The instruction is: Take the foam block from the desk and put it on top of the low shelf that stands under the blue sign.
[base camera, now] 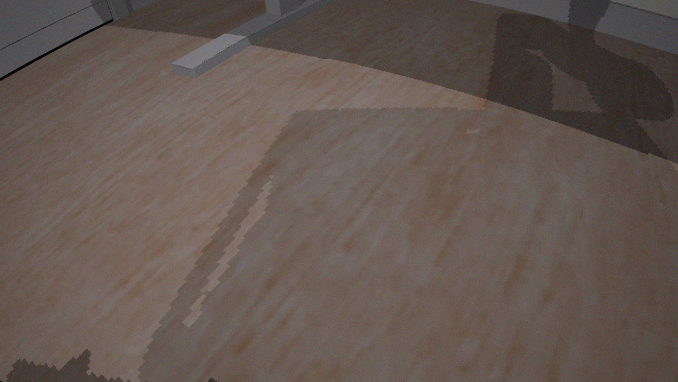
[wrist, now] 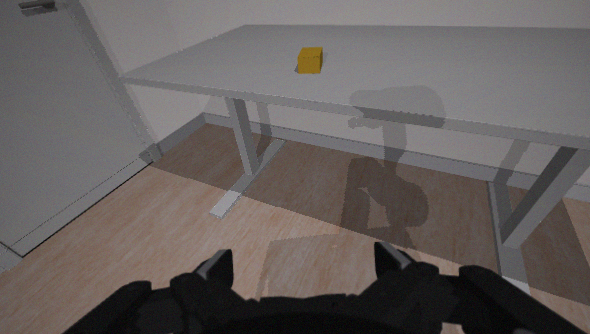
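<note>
The foam block [wrist: 310, 61] is a small yellow block. It sits on the grey desk [wrist: 480, 65], towards its left part, in the upper middle of the wrist view. My gripper [wrist: 303, 261] is open, with its two black fingers wide apart at the bottom of the wrist view. It is apart from the block, which shows above and beyond the fingertips. In the base camera view a foot of the desk [base camera: 207, 54] shows at the upper left. The low shelf and the blue sign do not show in either view.
Desk legs [wrist: 243, 137] [wrist: 542, 195] stand at left and right under the desk top. A grey door [wrist: 55, 130] is at the left, and a wall with a baseboard [wrist: 320, 139] runs behind the desk. Shadows of the arm fall on the wooden floor [base camera: 125, 200].
</note>
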